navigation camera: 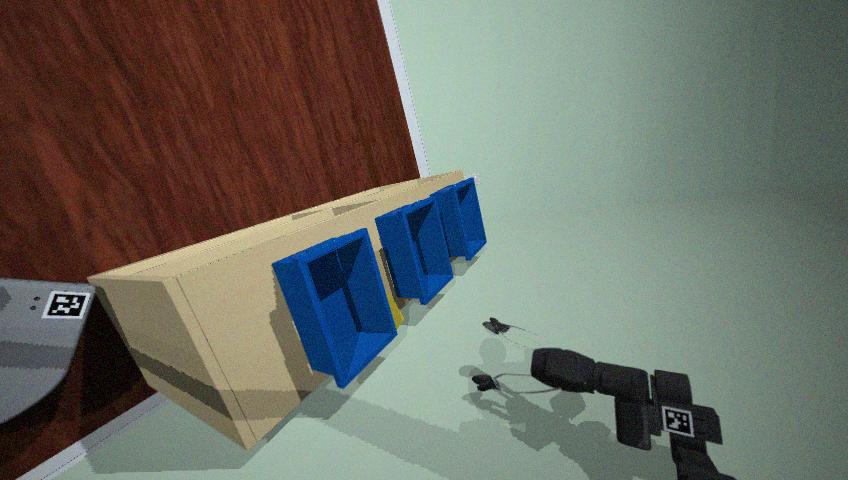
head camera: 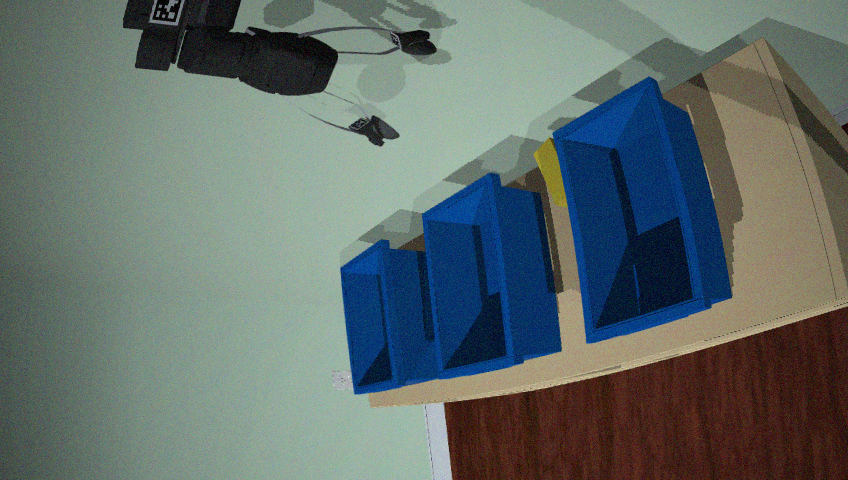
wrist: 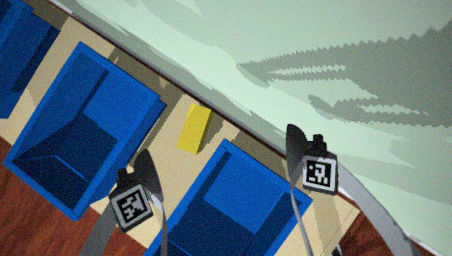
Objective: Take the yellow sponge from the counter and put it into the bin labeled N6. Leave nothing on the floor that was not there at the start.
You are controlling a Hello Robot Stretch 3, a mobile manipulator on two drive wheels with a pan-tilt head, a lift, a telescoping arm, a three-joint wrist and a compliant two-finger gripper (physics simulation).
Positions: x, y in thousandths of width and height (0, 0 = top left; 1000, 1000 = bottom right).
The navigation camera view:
my gripper: 565, 732
tan shelf unit: 246, 680
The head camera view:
my gripper: 488, 186
yellow sponge: 644, 326
tan shelf unit: 904, 293
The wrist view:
my gripper: 490, 604
yellow sponge: 439, 467
tan shelf unit: 393, 662
